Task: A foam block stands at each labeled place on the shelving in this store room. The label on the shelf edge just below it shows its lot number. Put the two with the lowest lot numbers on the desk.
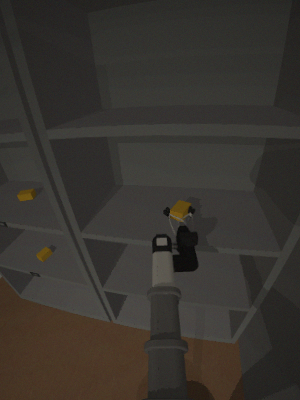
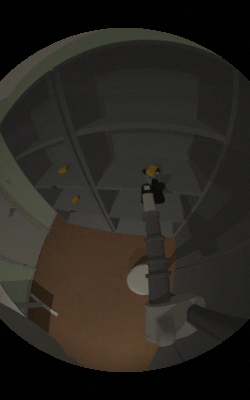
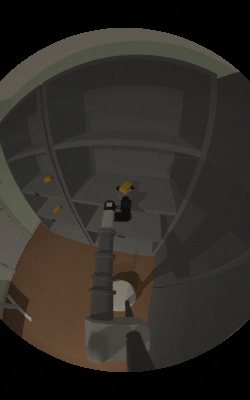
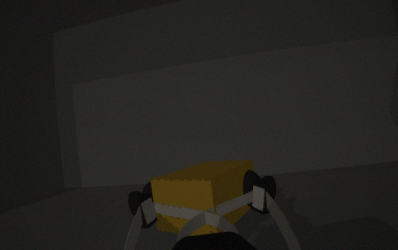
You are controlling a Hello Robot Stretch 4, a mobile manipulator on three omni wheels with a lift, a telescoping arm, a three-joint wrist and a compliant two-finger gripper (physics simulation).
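Pixels of known places: gripper, fingertip midpoint: (image 1: 178, 208) (image 2: 150, 168) (image 3: 124, 185); robot's base, link origin: (image 2: 143, 278) (image 3: 118, 294).
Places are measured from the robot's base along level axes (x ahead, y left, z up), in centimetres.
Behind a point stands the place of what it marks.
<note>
My gripper (image 1: 179, 212) @(x 80.1, y -8.5, z 101.1 cm) (image 2: 151, 171) @(x 80.1, y -8.5, z 101.1 cm) (image 3: 125, 188) @(x 80.1, y -8.5, z 101.1 cm) (image 4: 202, 190) @(x 80.1, y -8.5, z 101.1 cm) is shut on a yellow foam block (image 1: 181, 208) @(x 76.3, y -9.3, z 103.7 cm) (image 2: 153, 169) @(x 75.5, y -10.1, z 103.7 cm) (image 3: 127, 186) @(x 75.7, y -10.6, z 103.7 cm) (image 4: 182, 192) @(x 73.9, y -7.0, z 102.7 cm), one fingertip on each side. The block looks slightly raised above the middle shelf of the right bay, with its shadow to the right. In the left bay, one foam block (image 1: 26, 195) @(x 101.7, y 82.2, z 99.6 cm) (image 2: 62, 170) @(x 101.6, y 82.7, z 98.8 cm) (image 3: 48, 179) @(x 102.0, y 80.9, z 98.4 cm) stands on a shelf and another foam block (image 1: 44, 254) @(x 93.5, y 84.0, z 54.8 cm) (image 2: 75, 200) @(x 93.7, y 83.8, z 53.9 cm) (image 3: 57, 210) @(x 93.5, y 83.5, z 53.4 cm) on the shelf below. Their labels (image 1: 3, 224) @(x 80.2, y 86.1, z 94.5 cm) (image 1: 34, 274) @(x 80.4, y 88.0, z 49.0 cm) are too small to read. No desk is clearly identifiable.
The shelving's upper shelf edge (image 1: 200, 131) @(x 61.8, y -11.9, z 139.9 cm) runs above my gripper, and bay side walls stand left and right. A pale round shape (image 2: 139, 280) @(x -1.4, y 5.4, z 18.7 cm) (image 3: 123, 296) @(x -1.3, y -6.8, z 18.7 cm) lies low beside the arm. A pale bar (image 2: 45, 305) (image 3: 19, 308) shows at the lower left.
</note>
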